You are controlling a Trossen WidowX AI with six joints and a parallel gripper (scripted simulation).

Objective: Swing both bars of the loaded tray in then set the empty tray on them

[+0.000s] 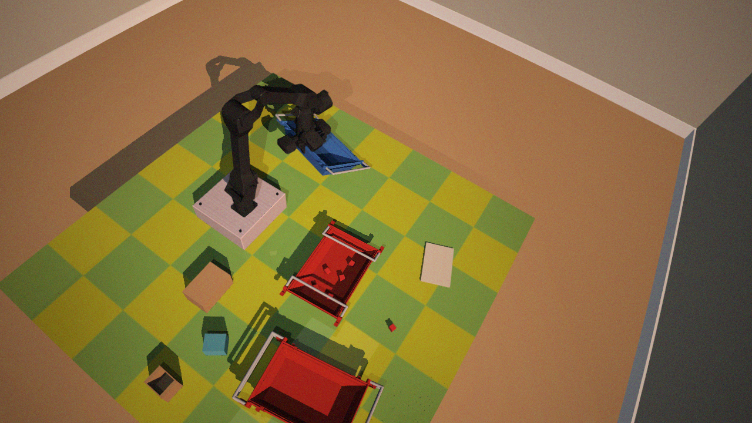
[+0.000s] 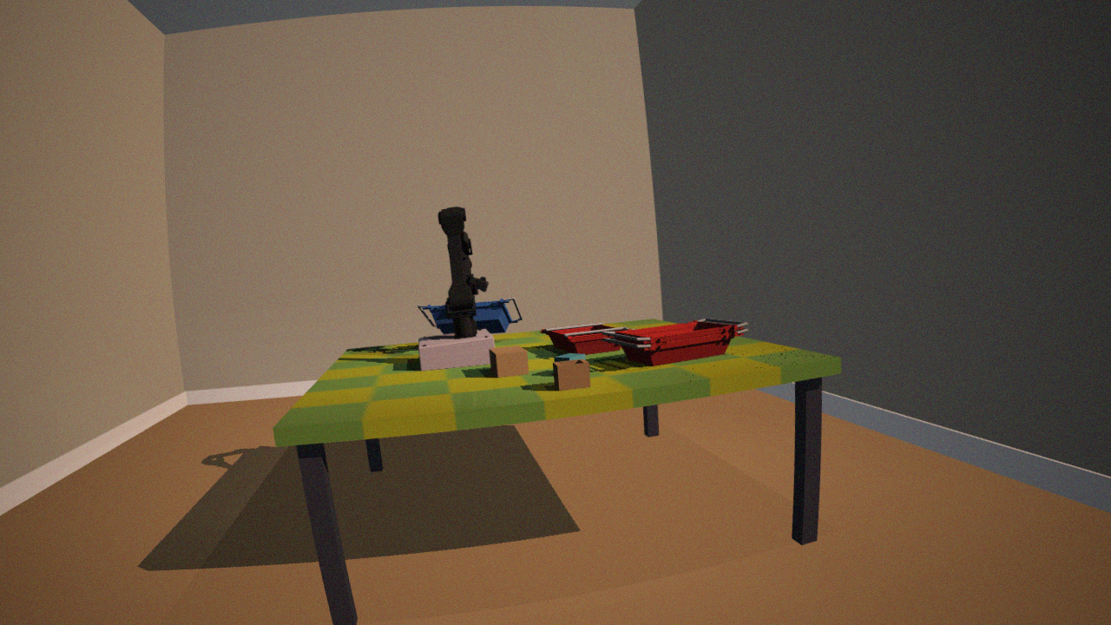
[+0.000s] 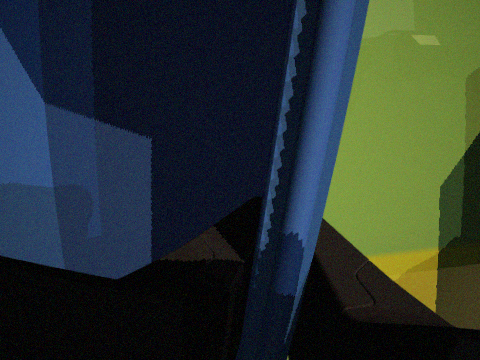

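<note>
Now: gripper tip 8 cm to the right of the blue tray, 2 cm short of it and 1 cm above it. From my gripper tip the other things lie so: teal cube 66 cm to the right, 23 cm ahead, 9 cm below; flat plate 60 cm ahead, 11 cm below, 2 cm to the right; small red block 60 cm ahead, 30 cm to the right, 10 cm below.
</note>
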